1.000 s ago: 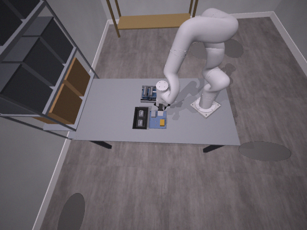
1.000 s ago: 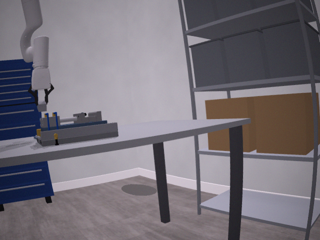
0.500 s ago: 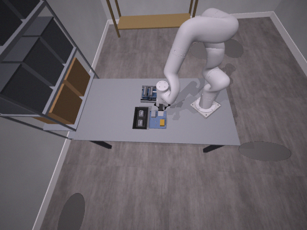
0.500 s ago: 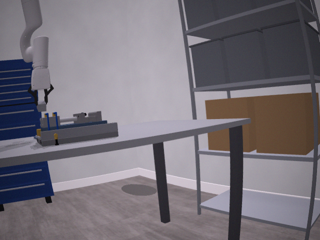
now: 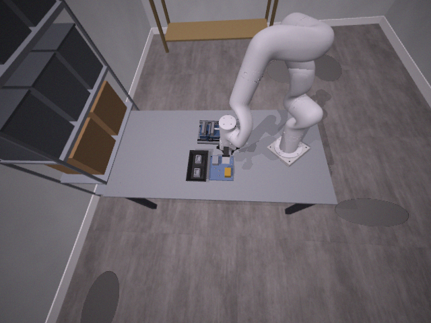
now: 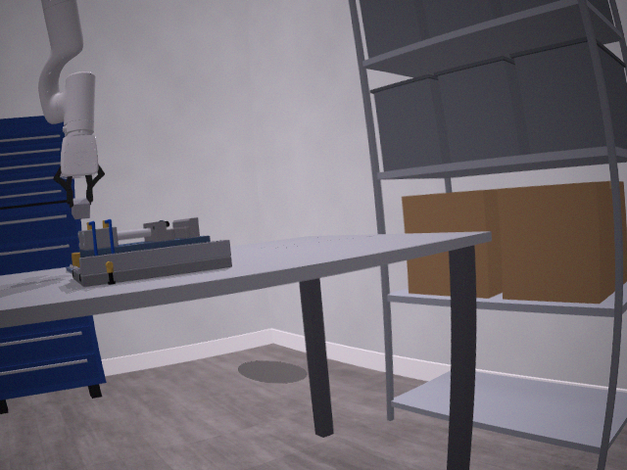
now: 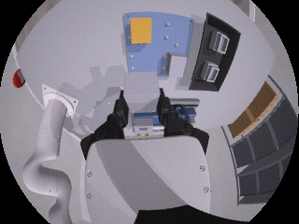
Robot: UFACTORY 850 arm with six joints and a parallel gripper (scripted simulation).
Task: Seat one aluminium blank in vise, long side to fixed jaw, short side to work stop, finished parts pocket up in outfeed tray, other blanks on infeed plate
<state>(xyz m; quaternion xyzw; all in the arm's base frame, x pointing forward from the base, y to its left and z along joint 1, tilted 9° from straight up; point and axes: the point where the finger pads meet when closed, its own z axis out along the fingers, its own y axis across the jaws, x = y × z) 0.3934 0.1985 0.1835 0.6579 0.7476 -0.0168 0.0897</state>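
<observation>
My gripper is now 10 mm past the brass blank, 80 mm to the right of it and 150 mm above it.
</observation>
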